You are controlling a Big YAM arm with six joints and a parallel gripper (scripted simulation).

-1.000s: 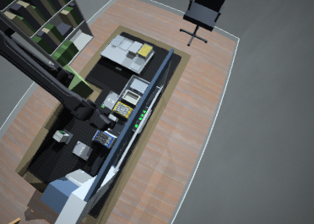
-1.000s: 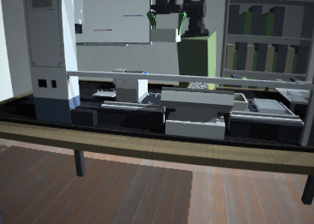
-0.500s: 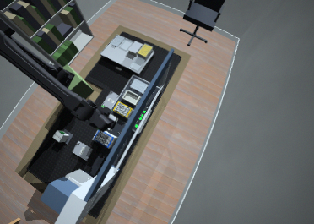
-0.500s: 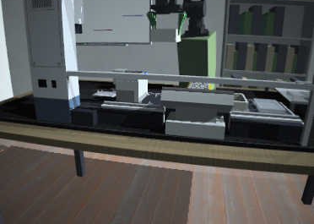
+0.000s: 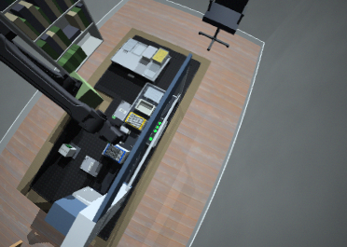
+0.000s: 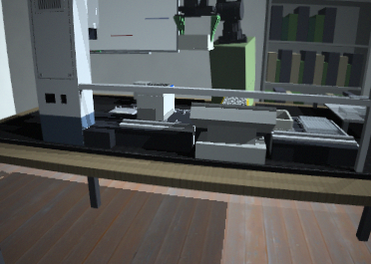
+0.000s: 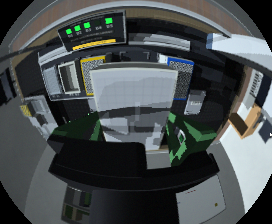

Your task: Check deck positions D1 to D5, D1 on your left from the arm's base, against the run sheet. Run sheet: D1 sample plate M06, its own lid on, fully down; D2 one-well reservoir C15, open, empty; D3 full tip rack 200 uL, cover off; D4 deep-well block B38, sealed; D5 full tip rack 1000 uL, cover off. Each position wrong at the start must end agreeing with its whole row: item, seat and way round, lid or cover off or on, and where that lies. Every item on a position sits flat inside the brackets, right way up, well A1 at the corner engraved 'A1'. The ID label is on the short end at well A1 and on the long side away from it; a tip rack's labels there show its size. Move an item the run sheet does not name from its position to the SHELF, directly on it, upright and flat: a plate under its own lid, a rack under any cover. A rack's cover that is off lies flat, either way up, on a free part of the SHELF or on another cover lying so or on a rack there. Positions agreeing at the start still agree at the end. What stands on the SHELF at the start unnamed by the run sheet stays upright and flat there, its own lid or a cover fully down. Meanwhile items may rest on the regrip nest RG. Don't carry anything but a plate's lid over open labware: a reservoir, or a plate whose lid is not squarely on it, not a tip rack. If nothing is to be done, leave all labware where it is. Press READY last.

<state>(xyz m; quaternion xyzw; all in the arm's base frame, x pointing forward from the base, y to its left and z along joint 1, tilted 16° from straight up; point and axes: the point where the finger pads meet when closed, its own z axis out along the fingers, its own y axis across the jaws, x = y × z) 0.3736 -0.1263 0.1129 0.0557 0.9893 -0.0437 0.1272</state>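
My gripper is now 10 mm above the sealed block. Round my hand: blue gantry beam (200 mm ahead, 60 mm to the left, 220 mm above); blue tip rack (20 mm behind, 130 mm to the right, 170 mm below); yellow tip rack (10 mm ahead, 120 mm to the left, 200 mm below).
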